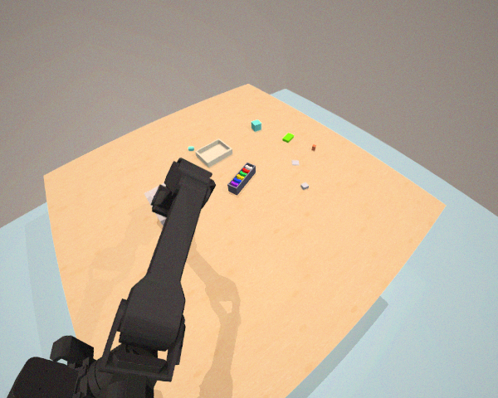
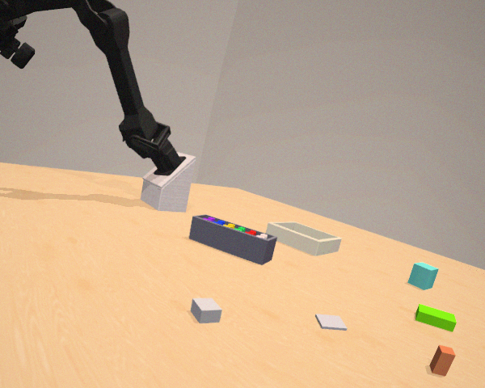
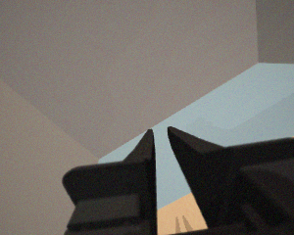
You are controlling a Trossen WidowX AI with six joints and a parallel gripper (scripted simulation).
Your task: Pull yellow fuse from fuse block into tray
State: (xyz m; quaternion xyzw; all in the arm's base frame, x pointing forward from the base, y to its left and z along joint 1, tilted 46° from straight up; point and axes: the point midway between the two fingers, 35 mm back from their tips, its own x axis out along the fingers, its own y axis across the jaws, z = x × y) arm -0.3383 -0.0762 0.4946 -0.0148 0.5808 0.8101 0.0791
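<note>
My gripper tip is 680 mm short of the yellow fuse, 340 mm to the right of it and 310 mm above it. Also, from my gripper tip: beige tray (710 mm ahead, 550 mm to the left, 330 mm below); brown block (1050 mm ahead, 250 mm to the left, 320 mm below); flat grey tile (930 mm ahead, 260 mm to the left, 330 mm below).
</note>
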